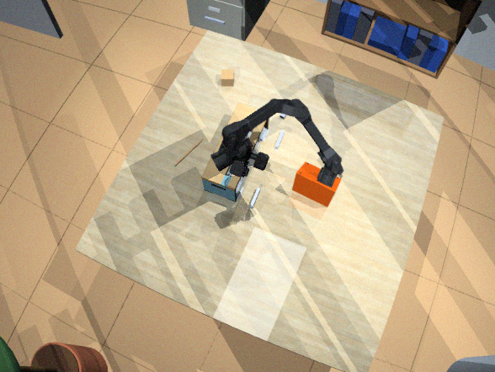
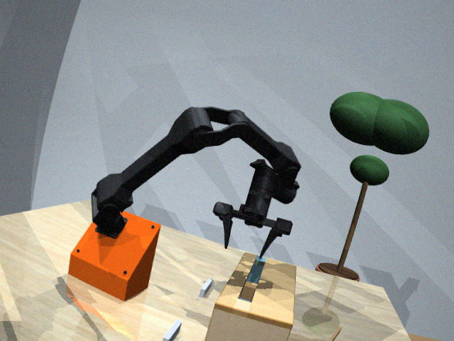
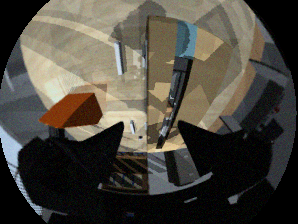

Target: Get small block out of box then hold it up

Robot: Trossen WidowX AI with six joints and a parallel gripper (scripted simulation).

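Now: the box 10 cm below my gripper tip, 5 cm to the right of it and 3 cm ahead of it. The rest, counted from my gripper tip: thin stick (27 cm ahead, 16 cm below, 2 cm to the left).
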